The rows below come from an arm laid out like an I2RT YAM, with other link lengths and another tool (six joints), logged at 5 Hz.
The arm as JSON. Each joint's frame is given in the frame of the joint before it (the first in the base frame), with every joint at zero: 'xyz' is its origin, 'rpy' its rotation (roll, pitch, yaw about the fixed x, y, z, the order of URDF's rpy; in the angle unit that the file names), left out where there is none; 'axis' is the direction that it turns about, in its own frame. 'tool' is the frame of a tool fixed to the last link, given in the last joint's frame.
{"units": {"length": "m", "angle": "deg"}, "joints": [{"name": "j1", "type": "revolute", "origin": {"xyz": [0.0, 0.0, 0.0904]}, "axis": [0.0, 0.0, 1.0]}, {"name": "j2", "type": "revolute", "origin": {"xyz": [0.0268, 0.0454, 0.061], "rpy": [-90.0, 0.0, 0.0]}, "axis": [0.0, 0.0, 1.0]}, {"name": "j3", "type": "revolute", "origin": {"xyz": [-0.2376, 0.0, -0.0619], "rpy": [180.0, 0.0, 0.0]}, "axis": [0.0, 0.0, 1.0]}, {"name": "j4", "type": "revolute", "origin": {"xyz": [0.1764, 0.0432, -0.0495]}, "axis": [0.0, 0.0, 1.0]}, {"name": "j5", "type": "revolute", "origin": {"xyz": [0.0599, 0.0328, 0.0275], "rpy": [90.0, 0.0, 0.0]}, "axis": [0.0, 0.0, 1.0]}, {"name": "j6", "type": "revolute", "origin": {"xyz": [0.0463, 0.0, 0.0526], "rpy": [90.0, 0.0, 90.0]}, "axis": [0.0, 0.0, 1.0]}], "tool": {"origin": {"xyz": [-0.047, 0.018, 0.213], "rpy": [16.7, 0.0, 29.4]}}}
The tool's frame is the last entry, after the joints.
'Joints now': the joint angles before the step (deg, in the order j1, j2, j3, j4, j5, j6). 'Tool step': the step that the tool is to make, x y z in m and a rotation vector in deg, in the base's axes. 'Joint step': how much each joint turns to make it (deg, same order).
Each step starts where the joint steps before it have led.
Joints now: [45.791, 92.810, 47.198, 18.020, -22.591, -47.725]
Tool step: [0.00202, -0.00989, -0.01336, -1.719, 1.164, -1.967]
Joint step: [-0.264, 0.089, -1.669, -0.091, 1.672, 0.526]
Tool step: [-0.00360, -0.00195, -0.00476, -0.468, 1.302, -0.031]
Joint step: [-0.088, 0.266, -0.177, -0.614, -0.349, 0.527]
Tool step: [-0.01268, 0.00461, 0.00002, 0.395, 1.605, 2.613]
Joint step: [0.087, 0.614, 0.788, -1.052, -2.898, -0.086]
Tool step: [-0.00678, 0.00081, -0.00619, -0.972, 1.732, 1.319]
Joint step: [0.001, 1.405, 1.408, -2.020, -1.411, -0.262]
